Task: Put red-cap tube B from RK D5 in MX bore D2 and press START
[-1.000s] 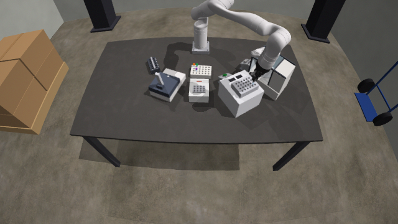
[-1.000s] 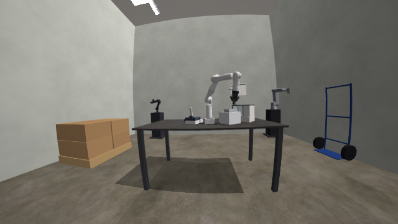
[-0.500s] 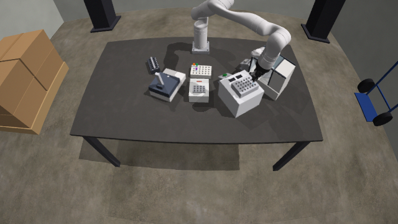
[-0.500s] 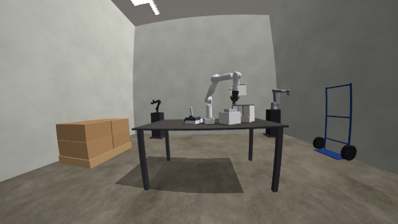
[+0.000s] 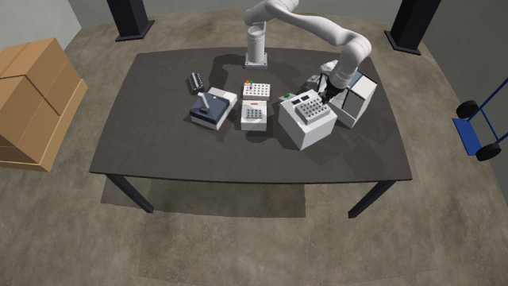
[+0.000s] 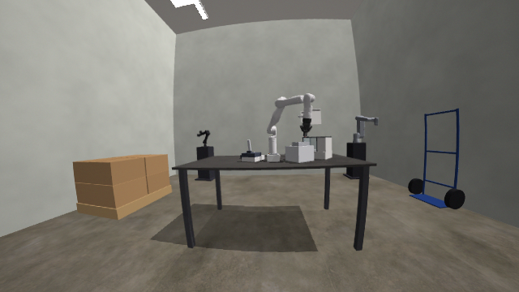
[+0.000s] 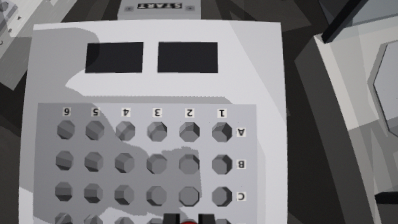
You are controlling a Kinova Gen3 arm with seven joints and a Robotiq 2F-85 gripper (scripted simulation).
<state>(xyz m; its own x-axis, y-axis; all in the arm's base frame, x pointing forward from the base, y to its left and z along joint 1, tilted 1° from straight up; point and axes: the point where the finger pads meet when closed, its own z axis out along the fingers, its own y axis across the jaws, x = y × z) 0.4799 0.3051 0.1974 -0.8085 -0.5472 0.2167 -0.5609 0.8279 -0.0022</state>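
The grey bore block lies 1 cm behind my hand, 4 cm to the right of it and 8 cm below it. From my hand the other things lie so: dry block DB (7 cm behind, 29 cm to the right, 20 cm below); tube rack RK (22 cm behind, 28 cm to the right, 22 cm below); START key (16 cm behind, 14 cm to the right, 16 cm below).
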